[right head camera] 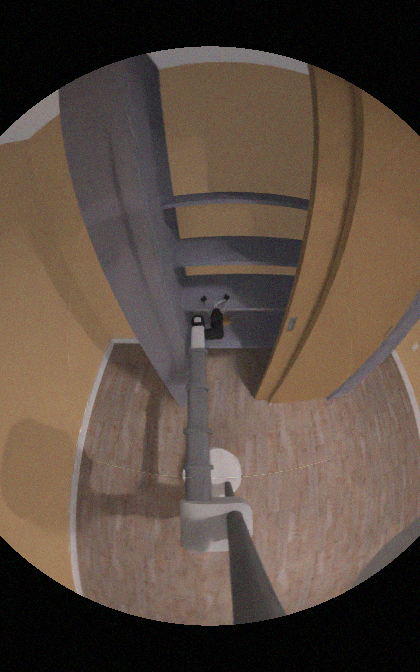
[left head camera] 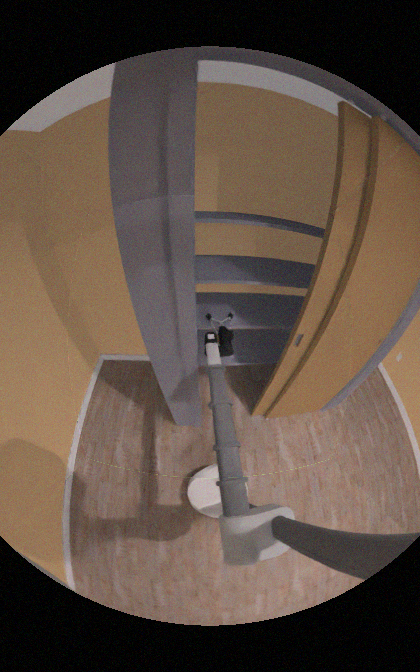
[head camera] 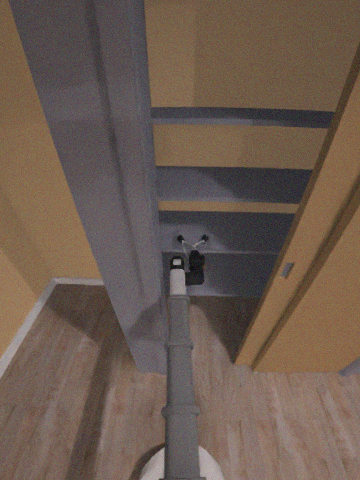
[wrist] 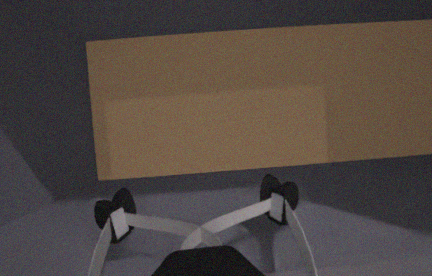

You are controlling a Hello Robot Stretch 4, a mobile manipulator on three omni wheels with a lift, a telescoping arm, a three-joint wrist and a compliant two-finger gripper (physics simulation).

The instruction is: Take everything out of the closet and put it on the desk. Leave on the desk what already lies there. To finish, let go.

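Places are measured from the robot's base along level axes (x down, y ahead, z right), in millimetres.
Pixels of known places: gripper, between the fingertips: (right head camera: 214, 295) (head camera: 192, 235) (wrist: 198, 197); robot's base, origin of its link: (right head camera: 213, 472).
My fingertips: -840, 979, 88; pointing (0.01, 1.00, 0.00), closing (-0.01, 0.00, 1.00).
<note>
Ahead of a thing's pixels: the offset from my fingertips to its top centre, as dx, dy, dz. "spot": to the spot under its first point. Level surfaces: height alone.
The closet (head camera: 100, 150) (left head camera: 150, 240) (right head camera: 117, 200) is a tall grey-blue frame with open shelves. My gripper (head camera: 193, 239) (left head camera: 219, 316) (right head camera: 215, 298) (wrist: 198, 197) is open, with nothing between its fingertips. It reaches into the left part of the closet, and its fingertips show against the grey surface of a lower shelf {dx +30} (head camera: 250, 232) (wrist: 340, 232). A small orange patch {spot: +366, +135, +95} (right head camera: 227, 320) shows right of the dark gripper body in the right head view, at the lowest shelf level; it is too small to identify. The desk does not show in these views.
An orange sliding door (head camera: 310, 300) (left head camera: 370, 300) (right head camera: 340, 300) covers the closet's right side. The closet's left side panel stands close beside my arm (head camera: 180, 380) (left head camera: 225, 425) (right head camera: 197, 410). More shelves {spot: -275, +38, +202} (head camera: 235, 185) (left head camera: 250, 270) (right head camera: 240, 252) lie above the gripper, with orange wall behind them.
</note>
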